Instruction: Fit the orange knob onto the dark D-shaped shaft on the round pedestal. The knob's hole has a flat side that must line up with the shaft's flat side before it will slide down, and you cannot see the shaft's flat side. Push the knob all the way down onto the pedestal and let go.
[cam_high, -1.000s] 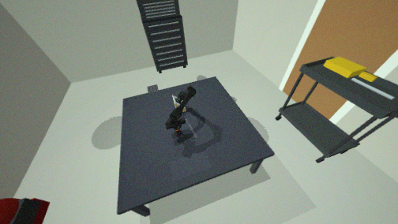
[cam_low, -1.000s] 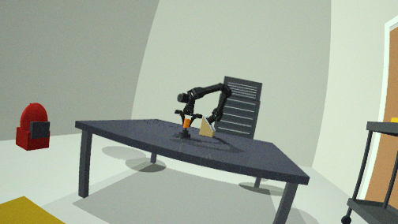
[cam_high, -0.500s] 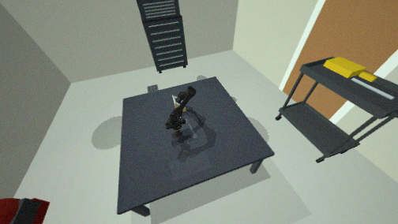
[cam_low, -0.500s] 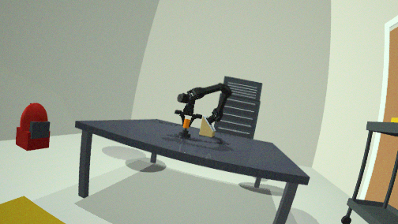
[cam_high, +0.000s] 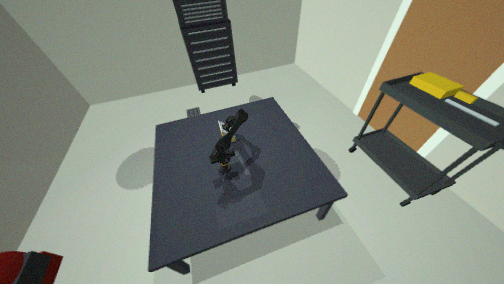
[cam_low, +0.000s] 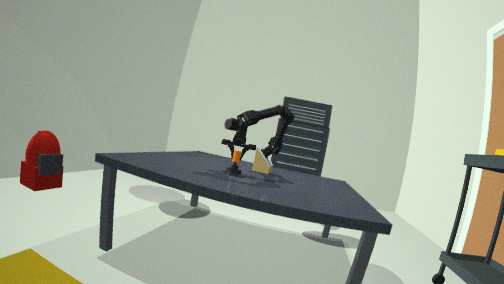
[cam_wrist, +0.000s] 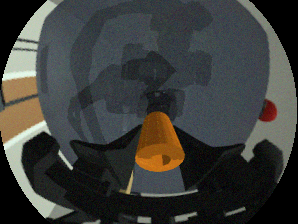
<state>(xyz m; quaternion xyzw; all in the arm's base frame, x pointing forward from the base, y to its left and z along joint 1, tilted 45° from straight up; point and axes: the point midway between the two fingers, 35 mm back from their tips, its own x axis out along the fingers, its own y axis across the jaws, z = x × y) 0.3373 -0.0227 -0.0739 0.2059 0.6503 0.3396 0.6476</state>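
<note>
Now: the orange knob 2 cm above my gripper tip. The rest, counted from my gripper tip: dark shaft fixture 4 cm below.
</note>
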